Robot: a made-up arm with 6 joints.
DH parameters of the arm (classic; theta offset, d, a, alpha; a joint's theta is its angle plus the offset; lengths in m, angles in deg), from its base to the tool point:
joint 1: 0 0.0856 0 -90
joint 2: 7.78 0 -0.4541 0
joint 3: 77.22 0 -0.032 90
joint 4: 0 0.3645 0 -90
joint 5: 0 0 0.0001 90
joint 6: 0 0.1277 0 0
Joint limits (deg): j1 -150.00..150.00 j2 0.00..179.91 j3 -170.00..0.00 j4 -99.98..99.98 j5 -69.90..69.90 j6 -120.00..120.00
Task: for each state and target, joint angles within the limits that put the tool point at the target. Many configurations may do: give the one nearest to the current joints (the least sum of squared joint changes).
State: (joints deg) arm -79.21 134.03 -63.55 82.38 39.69 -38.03
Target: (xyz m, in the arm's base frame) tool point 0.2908 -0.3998 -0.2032
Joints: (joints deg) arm -63.48 150.37 -60.97 82.40 40.15 -38.03
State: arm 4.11 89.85 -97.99 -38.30 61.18 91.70
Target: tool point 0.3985 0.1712 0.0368
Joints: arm 29.87 121.09 -55.48 -26.04 63.12 91.70
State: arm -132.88 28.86 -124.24 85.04 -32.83 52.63
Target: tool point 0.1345 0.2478 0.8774
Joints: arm -133.12 37.44 -112.37 86.96 -33.98 52.63
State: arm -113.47 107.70 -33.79 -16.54 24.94 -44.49
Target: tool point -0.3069 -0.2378 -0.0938
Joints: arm -139.79 130.69 -42.99 -19.96 22.24 -44.49
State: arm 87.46 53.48 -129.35 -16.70 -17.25 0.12
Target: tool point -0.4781 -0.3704 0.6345
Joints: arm 39.21 3.01 -98.51 -21.19 -19.33 0.12
